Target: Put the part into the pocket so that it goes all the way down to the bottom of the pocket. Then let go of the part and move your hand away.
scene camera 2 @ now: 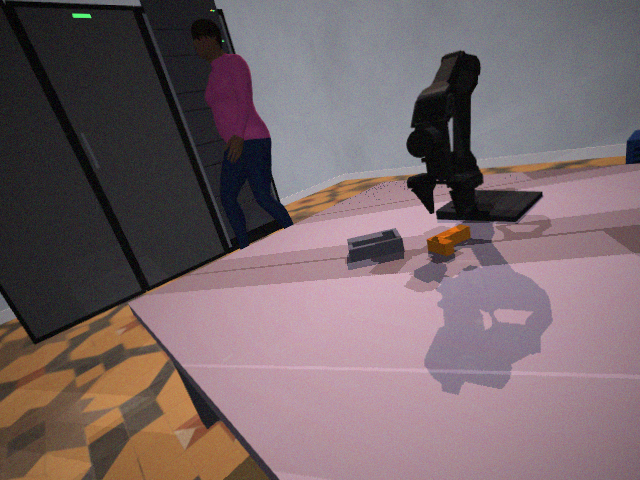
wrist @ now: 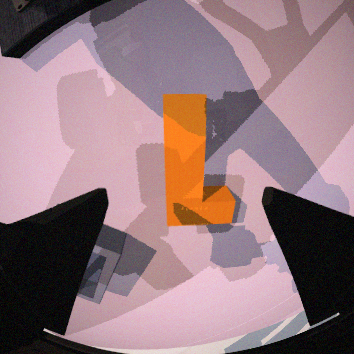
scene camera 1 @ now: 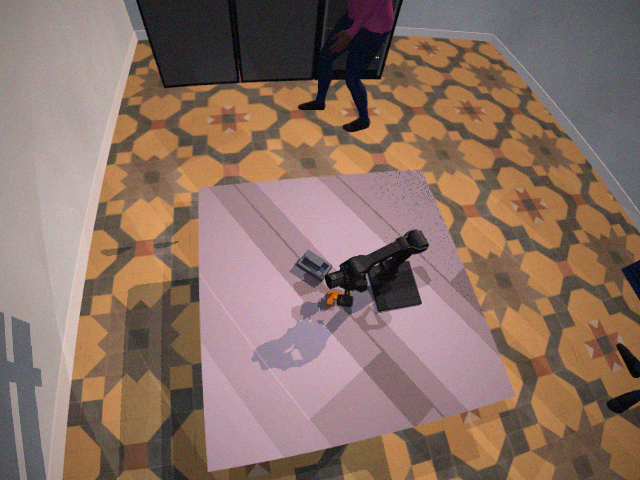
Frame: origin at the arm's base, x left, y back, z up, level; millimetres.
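Seen in the pictures: gripper, between the fingertips: (scene camera 2: 445,215) (wrist: 186,195) (scene camera 1: 342,291); arm's base, origin of its link: (scene camera 1: 384,275).
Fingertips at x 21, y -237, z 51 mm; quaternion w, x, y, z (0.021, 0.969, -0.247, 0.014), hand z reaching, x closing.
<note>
Offsets run from my fingertips to a thing's top centre. Level surfaces: height alone.
The orange L-shaped part @[dx +14, dy -10, dz -45 mm] (scene camera 1: 331,298) (scene camera 2: 440,246) (wrist: 184,160) lies on the pink table, outside the pocket. In the wrist view its long arm points up the picture and its short foot points right. The grey block with the pocket @[dx -180, dy -55, dz -38 mm] (scene camera 1: 310,269) (scene camera 2: 377,251) (wrist: 109,267) stands apart from the part; in the wrist view the left finger hides some of it. The pocket's opening faces up. My gripper (scene camera 1: 339,290) (scene camera 2: 448,209) (wrist: 186,195) is open above the part, with its fingers spread to either side and touching nothing. The pocket's bottom cannot be made out.
The arm's black base plate (scene camera 1: 405,298) (scene camera 2: 509,201) stands on the pink table @[dz -75 mm] (scene camera 1: 258,413) (scene camera 2: 310,413) beside the part. Shadows of the arm fall across the table. A person in a pink top (scene camera 1: 369,18) (scene camera 2: 232,98) stands beyond the table, near dark cabinets (scene camera 1: 273,41) (scene camera 2: 113,129).
</note>
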